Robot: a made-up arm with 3 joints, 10 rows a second.
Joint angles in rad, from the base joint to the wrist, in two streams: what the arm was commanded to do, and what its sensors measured. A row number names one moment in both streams.
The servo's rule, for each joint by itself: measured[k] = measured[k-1] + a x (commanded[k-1-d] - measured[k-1]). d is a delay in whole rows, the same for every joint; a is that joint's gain. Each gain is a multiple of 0.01, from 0.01 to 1. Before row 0 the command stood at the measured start. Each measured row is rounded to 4 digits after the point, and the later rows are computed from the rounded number. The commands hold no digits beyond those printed.
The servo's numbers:
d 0
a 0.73 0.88 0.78
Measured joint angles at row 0:
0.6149 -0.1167 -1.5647
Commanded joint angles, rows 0 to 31:
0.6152 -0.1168 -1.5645
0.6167 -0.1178 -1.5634
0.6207 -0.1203 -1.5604
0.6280 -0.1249 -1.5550
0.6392 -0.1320 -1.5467
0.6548 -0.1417 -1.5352
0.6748 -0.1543 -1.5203
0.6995 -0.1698 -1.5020
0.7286 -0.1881 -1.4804
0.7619 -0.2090 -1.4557
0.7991 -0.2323 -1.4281
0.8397 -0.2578 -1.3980
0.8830 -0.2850 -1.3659
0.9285 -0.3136 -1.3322
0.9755 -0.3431 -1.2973
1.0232 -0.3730 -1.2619
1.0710 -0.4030 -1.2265
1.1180 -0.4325 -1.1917
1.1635 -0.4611 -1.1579
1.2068 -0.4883 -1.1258
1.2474 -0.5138 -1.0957
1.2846 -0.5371 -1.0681
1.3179 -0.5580 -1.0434
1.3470 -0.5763 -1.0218
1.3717 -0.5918 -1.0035
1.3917 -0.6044 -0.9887
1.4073 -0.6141 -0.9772
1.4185 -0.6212 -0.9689
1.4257 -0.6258 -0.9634
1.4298 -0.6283 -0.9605
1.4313 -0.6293 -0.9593
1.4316 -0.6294 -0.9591
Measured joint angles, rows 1 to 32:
0.6151 -0.1168 -1.5645
0.6163 -0.1177 -1.5636
0.6195 -0.1200 -1.5611
0.6257 -0.1243 -1.5563
0.6356 -0.1311 -1.5488
0.6496 -0.1404 -1.5382
0.6680 -0.1526 -1.5242
0.6910 -0.1677 -1.5069
0.7184 -0.1857 -1.4862
0.7502 -0.2062 -1.4624
0.7859 -0.2292 -1.4356
0.8252 -0.2544 -1.4063
0.8674 -0.2813 -1.3748
0.9120 -0.3097 -1.3416
0.9584 -0.3391 -1.3070
1.0057 -0.3689 -1.2718
1.0534 -0.3989 -1.2365
1.1006 -0.4285 -1.2016
1.1465 -0.4572 -1.1675
1.1905 -0.4846 -1.1350
1.2320 -0.5103 -1.1043
1.2704 -0.5339 -1.0761
1.3051 -0.5551 -1.0506
1.3357 -0.5738 -1.0281
1.3620 -0.5896 -1.0089
1.3837 -0.6026 -0.9931
1.4009 -0.6127 -0.9807
1.4137 -0.6202 -0.9715
1.4225 -0.6251 -0.9652
1.4278 -0.6279 -0.9615
1.4304 -0.6291 -0.9598
1.4313 -0.6294 -0.9593

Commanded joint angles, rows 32 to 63:
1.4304 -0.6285 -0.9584
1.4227 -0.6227 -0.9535
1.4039 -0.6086 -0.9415
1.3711 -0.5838 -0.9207
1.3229 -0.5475 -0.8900
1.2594 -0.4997 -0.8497
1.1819 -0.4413 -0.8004
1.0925 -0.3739 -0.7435
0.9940 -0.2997 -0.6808
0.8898 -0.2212 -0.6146
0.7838 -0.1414 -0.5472
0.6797 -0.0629 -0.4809
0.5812 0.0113 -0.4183
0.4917 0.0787 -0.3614
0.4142 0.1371 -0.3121
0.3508 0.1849 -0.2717
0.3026 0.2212 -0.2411
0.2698 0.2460 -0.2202
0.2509 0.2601 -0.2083
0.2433 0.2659 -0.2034
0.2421 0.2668 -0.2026
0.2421 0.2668 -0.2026
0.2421 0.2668 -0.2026
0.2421 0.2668 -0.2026
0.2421 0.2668 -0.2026
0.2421 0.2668 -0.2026
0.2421 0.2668 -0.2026
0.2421 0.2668 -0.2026
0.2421 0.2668 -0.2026
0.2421 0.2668 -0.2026
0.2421 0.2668 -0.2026
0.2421 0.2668 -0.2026
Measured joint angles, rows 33 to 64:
1.4306 -0.6286 -0.9586
1.4248 -0.6234 -0.9546
1.4095 -0.6104 -0.9444
1.3815 -0.5870 -0.9259
1.3387 -0.5522 -0.8979
1.2808 -0.5060 -0.8603
1.2086 -0.4491 -0.8136
1.1238 -0.3829 -0.7589
1.0290 -0.3097 -0.6980
0.9274 -0.2318 -0.6329
0.8226 -0.1522 -0.5661
0.7183 -0.0736 -0.4996
0.6182 0.0011 -0.4362
0.5259 0.0694 -0.3779
0.4444 0.1290 -0.3266
0.3761 0.1782 -0.2838
0.3224 0.2160 -0.2505
0.2840 0.2424 -0.2269
0.2598 0.2580 -0.2124
0.2478 0.2650 -0.2054
0.2436 0.2666 -0.2032
0.2425 0.2668 -0.2027
0.2422 0.2668 -0.2026
0.2421 0.2668 -0.2026
0.2421 0.2668 -0.2026
0.2421 0.2668 -0.2026
0.2421 0.2668 -0.2026
0.2421 0.2668 -0.2026
0.2421 0.2668 -0.2026
0.2421 0.2668 -0.2026
0.2421 0.2668 -0.2026
0.2421 0.2668 -0.2026

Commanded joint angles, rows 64 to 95:
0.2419 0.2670 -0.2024
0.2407 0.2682 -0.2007
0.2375 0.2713 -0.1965
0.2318 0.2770 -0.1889
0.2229 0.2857 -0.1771
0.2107 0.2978 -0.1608
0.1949 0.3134 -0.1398
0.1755 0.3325 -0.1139
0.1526 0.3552 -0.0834
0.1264 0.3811 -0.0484
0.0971 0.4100 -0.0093
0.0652 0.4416 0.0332
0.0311 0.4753 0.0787
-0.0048 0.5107 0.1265
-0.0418 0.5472 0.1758
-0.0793 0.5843 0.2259
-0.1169 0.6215 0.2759
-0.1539 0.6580 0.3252
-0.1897 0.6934 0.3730
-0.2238 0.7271 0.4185
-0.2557 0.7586 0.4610
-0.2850 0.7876 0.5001
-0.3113 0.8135 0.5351
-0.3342 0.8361 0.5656
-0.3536 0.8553 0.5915
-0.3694 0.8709 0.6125
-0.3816 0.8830 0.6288
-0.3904 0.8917 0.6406
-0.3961 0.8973 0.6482
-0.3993 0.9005 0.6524
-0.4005 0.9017 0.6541
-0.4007 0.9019 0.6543
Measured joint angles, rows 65 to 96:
0.2420 0.2670 -0.2024
0.2411 0.2681 -0.2011
0.2385 0.2709 -0.1975
0.2336 0.2763 -0.1908
0.2258 0.2846 -0.1801
0.2148 0.2962 -0.1650
0.2003 0.3113 -0.1453
0.1822 0.3300 -0.1208
0.1606 0.3522 -0.0916
0.1356 0.3776 -0.0579
0.1075 0.4061 -0.0200
0.0766 0.4373 0.0215
0.0434 0.4707 0.0661
0.0082 0.5059 0.1132
-0.0283 0.5422 0.1620
-0.0655 0.5792 0.2118
-0.1030 0.6164 0.2618
-0.1402 0.6530 0.3113
-0.1763 0.6886 0.3594
-0.2110 0.7225 0.4055
-0.2436 0.7543 0.4488
-0.2738 0.7836 0.4888
-0.3012 0.8099 0.5249
-0.3253 0.8330 0.5566
-0.3460 0.8526 0.5838
-0.3631 0.8687 0.6062
-0.3766 0.8813 0.6238
-0.3867 0.8905 0.6369
-0.3936 0.8965 0.6457
-0.3978 0.9000 0.6509
-0.3998 0.9015 0.6534
-0.4005 0.9019 0.6541

